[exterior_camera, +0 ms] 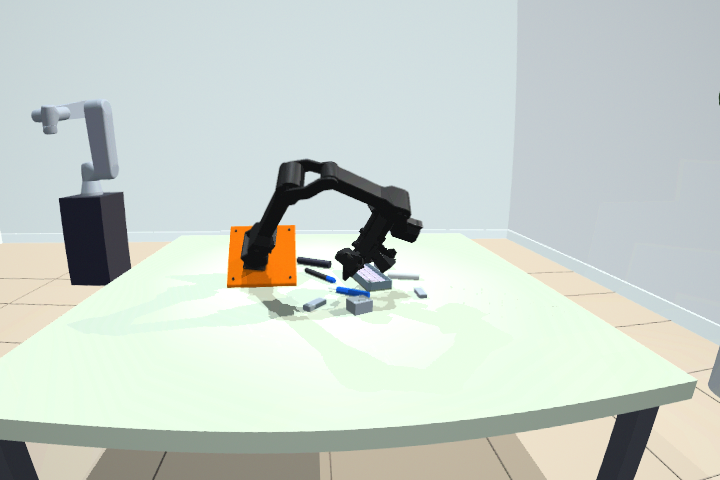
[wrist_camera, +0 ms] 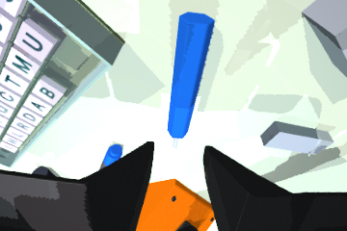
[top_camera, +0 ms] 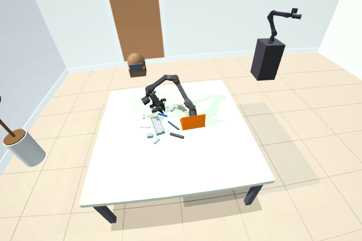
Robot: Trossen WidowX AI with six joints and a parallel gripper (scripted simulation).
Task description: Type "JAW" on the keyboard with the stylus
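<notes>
The blue stylus is 10 mm behind my gripper tip, 10 mm to the left of it and 40 mm below it. The rest, counted from my gripper tip: j key 100 mm ahead, 60 mm to the left, 30 mm below; then white stick 170 mm ahead, 120 mm to the left, 30 mm below; then black-and-blue pen 60 mm behind, 120 mm to the left, 40 mm below.
</notes>
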